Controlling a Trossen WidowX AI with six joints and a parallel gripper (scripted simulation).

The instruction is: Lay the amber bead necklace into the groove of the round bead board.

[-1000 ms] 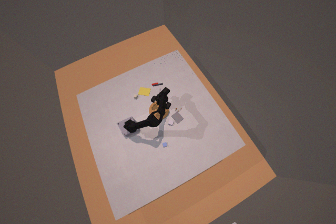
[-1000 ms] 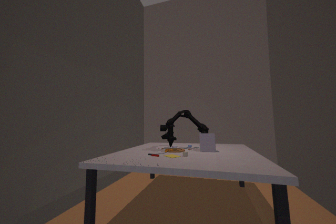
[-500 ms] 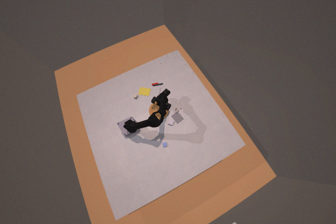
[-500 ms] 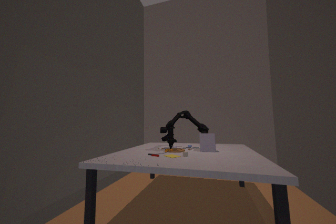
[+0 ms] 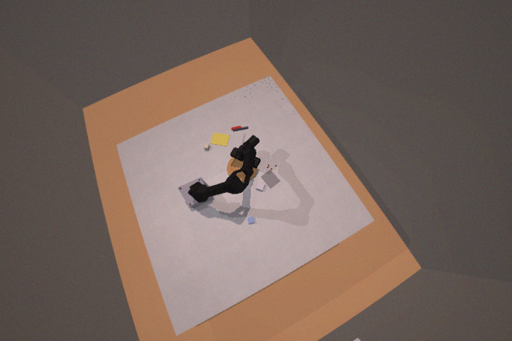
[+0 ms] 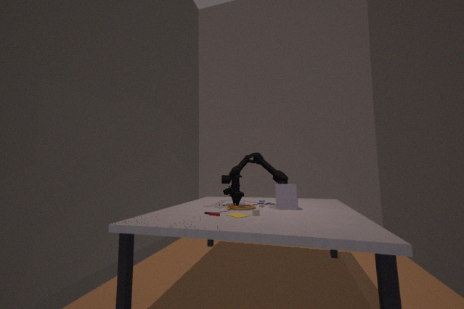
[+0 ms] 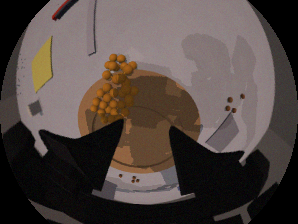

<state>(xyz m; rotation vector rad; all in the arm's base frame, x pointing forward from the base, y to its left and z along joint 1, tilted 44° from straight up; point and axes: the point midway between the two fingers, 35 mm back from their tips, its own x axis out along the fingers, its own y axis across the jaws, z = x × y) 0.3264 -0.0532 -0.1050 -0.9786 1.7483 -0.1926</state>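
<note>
Now: the round bead board 4 cm behind my gripper tip, 1 cm to the right of it and 1 cm below it. Round my gripper tip: thin grey bar (6 cm ahead, 16 cm to the left, 2 cm below); then yellow pad (7 cm behind, 26 cm to the left, 2 cm below); then grey square plate (8 cm ahead, 17 cm to the right, 2 cm below).
</note>
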